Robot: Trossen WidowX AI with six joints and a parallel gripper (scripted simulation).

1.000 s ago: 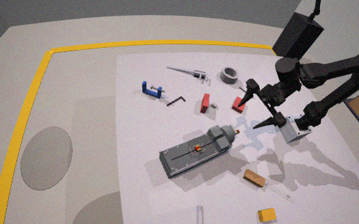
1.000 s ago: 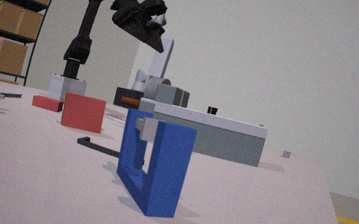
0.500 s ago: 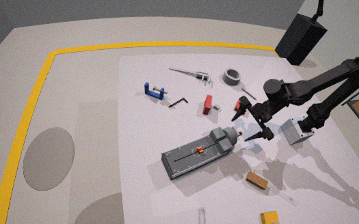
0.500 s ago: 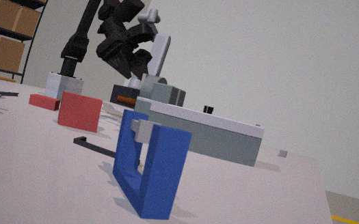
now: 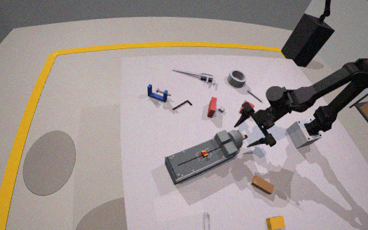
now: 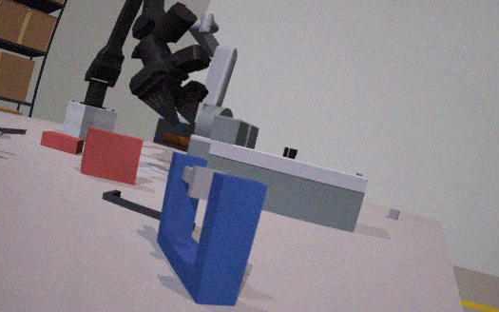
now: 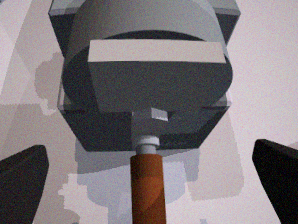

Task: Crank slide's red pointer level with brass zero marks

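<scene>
The crank handle lies 20 mm behind my gripper tip, 10 mm to the right of it and 20 mm below it. From my gripper tip the other things lie so: tan block 80 mm behind, 180 mm to the left, 70 mm below; red pointer 160 mm ahead, 60 mm to the left; black hex key 180 mm ahead, 220 mm to the right, 80 mm below.
</scene>
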